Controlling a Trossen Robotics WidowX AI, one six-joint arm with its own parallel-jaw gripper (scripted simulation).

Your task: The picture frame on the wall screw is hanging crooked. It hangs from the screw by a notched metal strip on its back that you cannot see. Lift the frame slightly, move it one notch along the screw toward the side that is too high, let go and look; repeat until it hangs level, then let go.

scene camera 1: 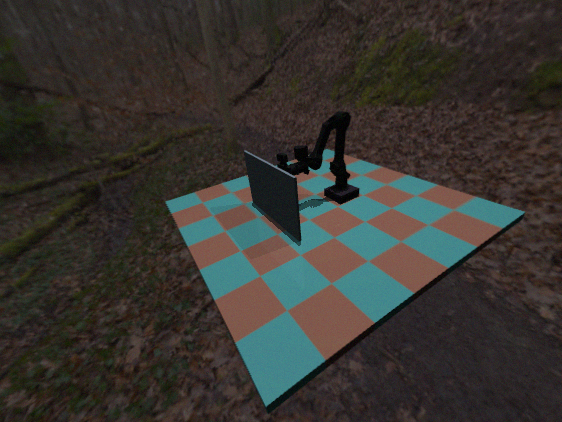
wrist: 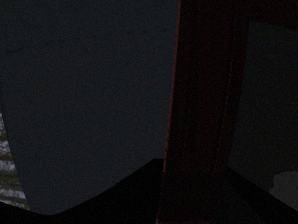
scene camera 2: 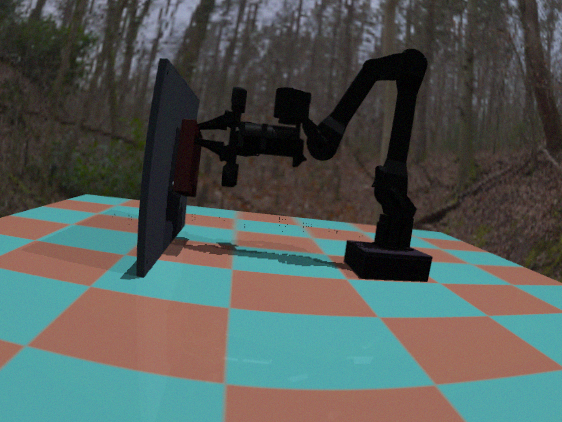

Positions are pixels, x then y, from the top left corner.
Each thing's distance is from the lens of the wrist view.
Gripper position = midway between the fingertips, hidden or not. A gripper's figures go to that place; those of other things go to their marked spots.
gripper (wrist: 187,171): 0.10 m
wall panel (wrist: 92,92): 0.11 m
